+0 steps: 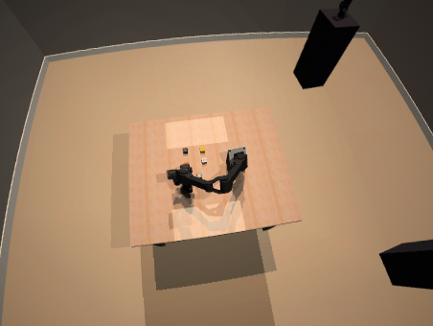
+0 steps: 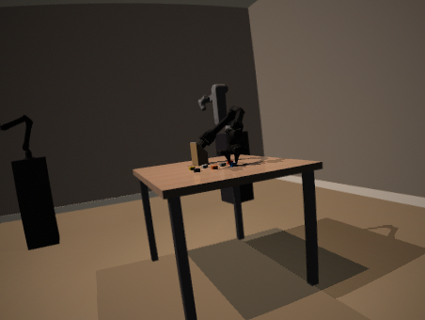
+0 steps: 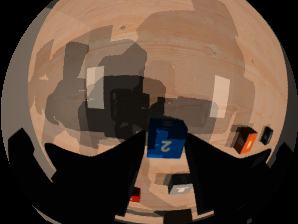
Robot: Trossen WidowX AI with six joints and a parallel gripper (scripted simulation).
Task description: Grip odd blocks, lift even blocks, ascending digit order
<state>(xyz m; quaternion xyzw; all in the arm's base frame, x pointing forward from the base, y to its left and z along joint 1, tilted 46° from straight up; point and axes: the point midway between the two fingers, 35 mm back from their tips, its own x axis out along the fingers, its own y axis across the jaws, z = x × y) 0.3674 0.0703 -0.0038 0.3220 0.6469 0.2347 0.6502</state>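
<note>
Right now the red block is 130 mm behind my gripper tip and 60 mm to the left of it. Also, from my gripper tip: orange block (120 mm to the right, 20 mm behind); then grey block (90 mm behind, 30 mm to the right); then blue block (right at my gripper tip).
</note>
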